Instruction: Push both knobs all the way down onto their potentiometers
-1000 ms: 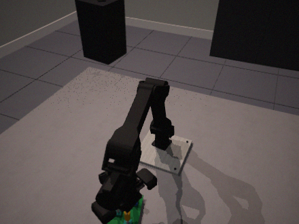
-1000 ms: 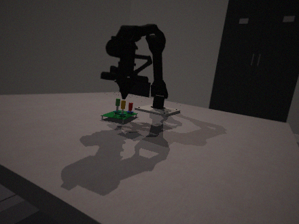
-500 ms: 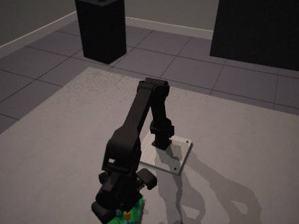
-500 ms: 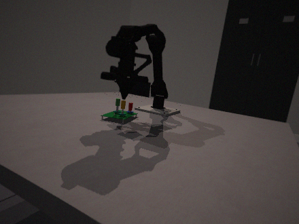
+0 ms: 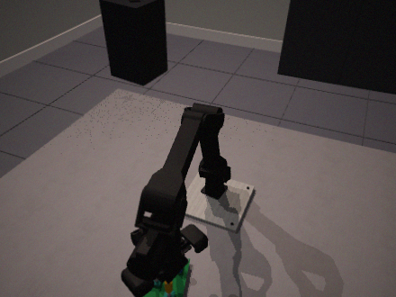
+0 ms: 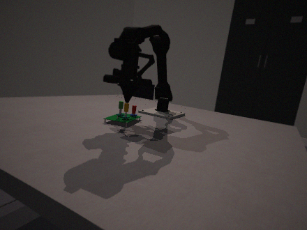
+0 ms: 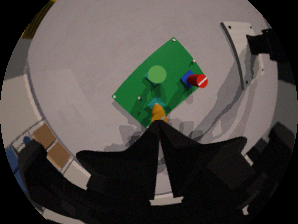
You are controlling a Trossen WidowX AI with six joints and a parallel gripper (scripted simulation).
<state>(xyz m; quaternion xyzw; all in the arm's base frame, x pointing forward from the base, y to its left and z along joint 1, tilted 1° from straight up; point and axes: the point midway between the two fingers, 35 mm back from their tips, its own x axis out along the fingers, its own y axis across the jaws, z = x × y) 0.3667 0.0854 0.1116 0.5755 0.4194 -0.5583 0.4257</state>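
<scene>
Right now the orange knob is 2 cm below my gripper tip. The rest, counted from my gripper tip: red knob 7 cm behind, 3 cm below, 2 cm to the right.
</scene>
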